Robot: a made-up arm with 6 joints. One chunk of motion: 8 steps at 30 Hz.
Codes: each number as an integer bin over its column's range. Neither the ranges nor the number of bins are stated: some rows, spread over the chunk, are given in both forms.
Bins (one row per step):
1: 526 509 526 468 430 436
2: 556 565 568 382 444 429
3: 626 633 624 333 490 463
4: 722 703 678 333 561 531
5: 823 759 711 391 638 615
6: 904 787 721 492 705 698
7: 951 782 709 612 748 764
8: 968 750 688 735 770 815
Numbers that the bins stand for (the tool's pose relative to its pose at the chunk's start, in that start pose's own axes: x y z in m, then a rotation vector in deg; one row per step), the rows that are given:
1: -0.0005 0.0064 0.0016 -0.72 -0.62 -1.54
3: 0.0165 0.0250 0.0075 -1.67 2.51 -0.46
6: 0.0638 0.0482 0.0133 -0.55 13.70 8.95
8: 0.0747 0.0426 0.0113 1.15 17.08 13.63
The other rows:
2: 0.0046 0.0148 0.0041 -1.32 0.11 -1.82
4: 0.0329 0.0356 0.0107 -1.67 6.20 2.26
5: 0.0501 0.0440 0.0127 -1.26 10.21 5.62
7: 0.0718 0.0474 0.0126 0.29 15.93 11.59

